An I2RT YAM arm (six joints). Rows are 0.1 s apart.
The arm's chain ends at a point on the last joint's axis. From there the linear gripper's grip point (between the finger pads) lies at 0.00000 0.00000 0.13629 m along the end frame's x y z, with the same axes.
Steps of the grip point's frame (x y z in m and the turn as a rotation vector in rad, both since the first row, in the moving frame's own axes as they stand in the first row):
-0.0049 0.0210 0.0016 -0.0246 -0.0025 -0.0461
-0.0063 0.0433 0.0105 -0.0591 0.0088 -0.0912
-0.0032 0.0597 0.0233 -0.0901 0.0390 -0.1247
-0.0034 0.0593 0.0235 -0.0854 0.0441 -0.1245
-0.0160 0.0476 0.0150 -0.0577 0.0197 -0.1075
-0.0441 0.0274 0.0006 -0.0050 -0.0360 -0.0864
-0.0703 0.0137 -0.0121 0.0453 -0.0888 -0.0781
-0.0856 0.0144 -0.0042 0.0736 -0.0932 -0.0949
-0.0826 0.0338 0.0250 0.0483 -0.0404 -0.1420
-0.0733 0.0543 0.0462 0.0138 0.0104 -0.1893
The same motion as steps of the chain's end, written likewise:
-0.0046 0.0176 0.0016 -0.0246 -0.0025 -0.0461
-0.0079 0.0353 0.0107 -0.0591 0.0088 -0.0912
-0.0093 0.0478 0.0240 -0.0901 0.0390 -0.1247
-0.0101 0.0481 0.0241 -0.0854 0.0441 -0.1245
-0.0191 0.0399 0.0153 -0.0577 0.0197 -0.1075
-0.0392 0.0265 0.0007 -0.0050 -0.0360 -0.0864
-0.0580 0.0194 -0.0114 0.0453 -0.0888 -0.0781
-0.0725 0.0238 -0.0032 0.0736 -0.0932 -0.0949
-0.0766 0.0400 0.0253 0.0483 -0.0404 -0.1420
-0.0745 0.0563 0.0462 0.0138 0.0104 -0.1893

